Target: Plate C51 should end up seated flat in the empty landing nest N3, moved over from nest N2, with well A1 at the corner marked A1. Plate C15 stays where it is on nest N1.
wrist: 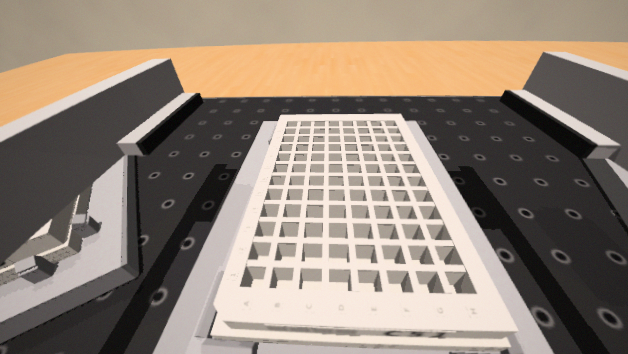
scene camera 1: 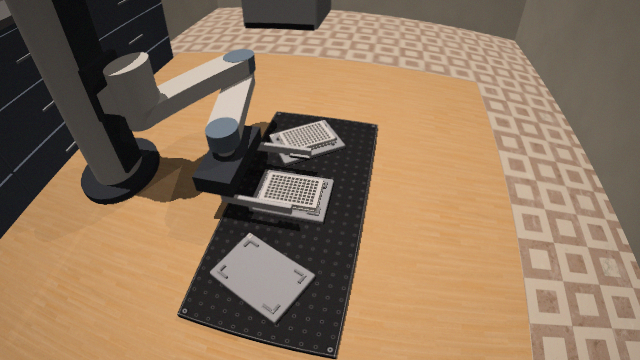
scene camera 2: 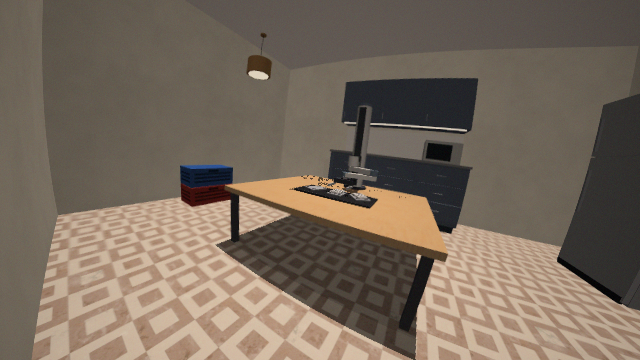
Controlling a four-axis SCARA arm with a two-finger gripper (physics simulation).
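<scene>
Plate C51 [scene camera 1: 292, 189] [wrist: 342, 212] is a white gridded plate and sits on the grey nest N2 [scene camera 1: 326, 202] [wrist: 200, 280]. In the wrist view its A1 corner is at the near left. My gripper [scene camera 1: 300, 178] [wrist: 347, 77] is open, with its fingers wide apart on the two long sides of plate C51, touching neither side. Plate C15 [scene camera 1: 307, 135] [wrist: 55, 235] rests on nest N1 [scene camera 1: 327, 148] [wrist: 112, 215], partly hidden by a finger. Nest N3 [scene camera 1: 262, 277] is a bare, turned grey base with corner brackets; its A1 mark is not legible.
The nests stand on a black perforated board [scene camera 1: 345, 280] [scene camera 2: 372, 203] on the wooden table [scene camera 1: 425, 200] [scene camera 2: 280, 197]. One finger reaches over N1's near edge, close to plate C15. The arm's column [scene camera 1: 75, 100] [scene camera 2: 362, 135] stands beside the board. Blue and red crates [scene camera 2: 206, 185] stand beyond the table.
</scene>
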